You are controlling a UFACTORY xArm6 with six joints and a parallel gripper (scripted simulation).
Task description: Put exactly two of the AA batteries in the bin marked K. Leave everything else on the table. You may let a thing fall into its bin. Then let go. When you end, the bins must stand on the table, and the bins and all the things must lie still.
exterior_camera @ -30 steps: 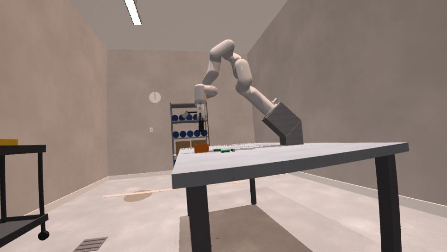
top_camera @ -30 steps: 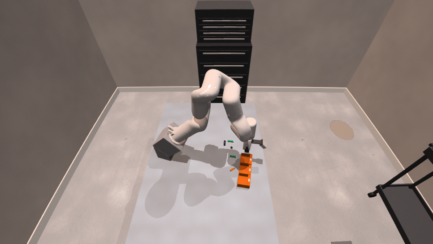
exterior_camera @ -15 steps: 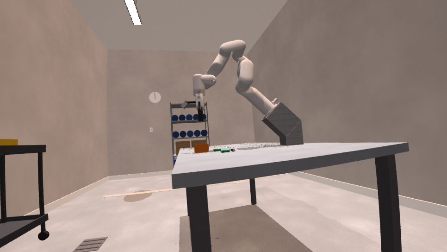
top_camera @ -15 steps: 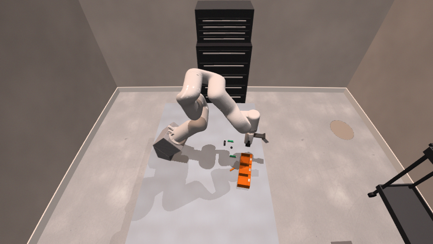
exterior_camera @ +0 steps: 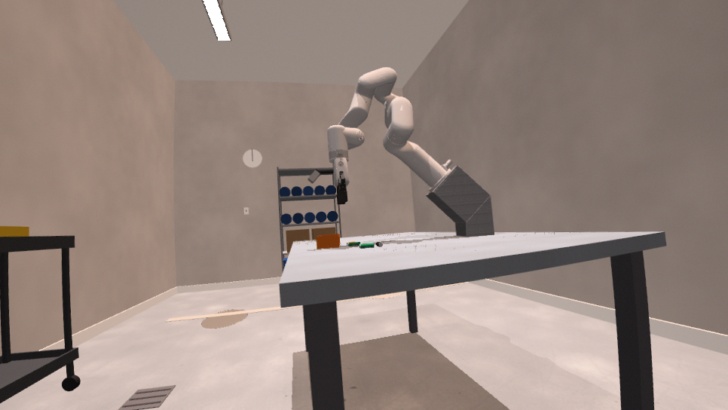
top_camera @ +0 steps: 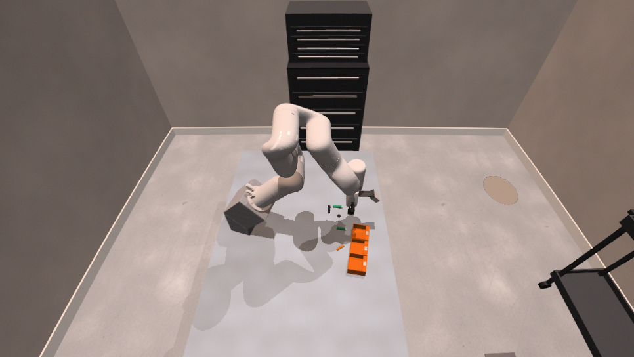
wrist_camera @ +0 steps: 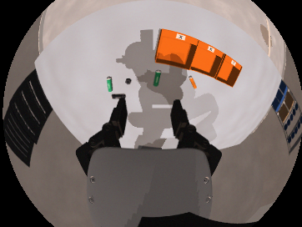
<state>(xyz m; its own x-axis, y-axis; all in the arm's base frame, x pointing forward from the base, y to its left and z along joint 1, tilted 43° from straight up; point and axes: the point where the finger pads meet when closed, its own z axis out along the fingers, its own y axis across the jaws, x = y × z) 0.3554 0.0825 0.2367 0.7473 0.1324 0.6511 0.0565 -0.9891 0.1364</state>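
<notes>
Now: hand 110 mm past the dark AA battery, 100 mm to the right of it and 180 mm above it. Round my hand: orange bin row 60 mm ahead, 130 mm to the right, 160 mm below; then small orange piece 30 mm behind, 130 mm to the right, 180 mm below.
</notes>
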